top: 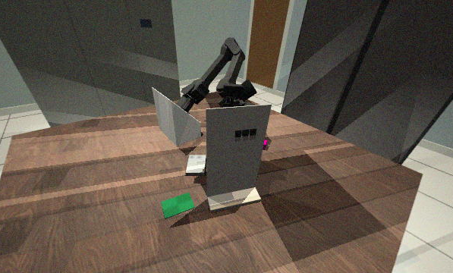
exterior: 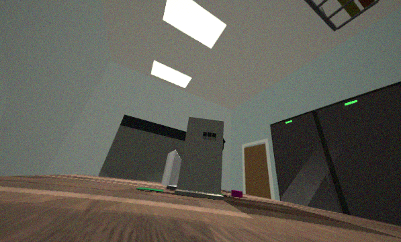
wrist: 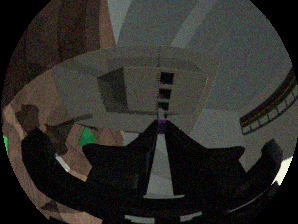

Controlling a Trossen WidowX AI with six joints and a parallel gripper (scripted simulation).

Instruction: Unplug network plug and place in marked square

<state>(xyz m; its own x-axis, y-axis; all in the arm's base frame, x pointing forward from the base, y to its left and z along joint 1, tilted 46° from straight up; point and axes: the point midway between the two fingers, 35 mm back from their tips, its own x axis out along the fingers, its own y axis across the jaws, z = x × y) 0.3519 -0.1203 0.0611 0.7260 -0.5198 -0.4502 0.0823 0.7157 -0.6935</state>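
The green square lies 24 cm below my gripper tip, 16 cm to the left of it and 15 cm behind it. Also, from my gripper tip: grey upright panel: 9 cm below, 5 cm ahead, 2 cm to the right; plug: 1 cm ahead; silver plate: 23 cm below, 15 cm behind, 3 cm to the right.
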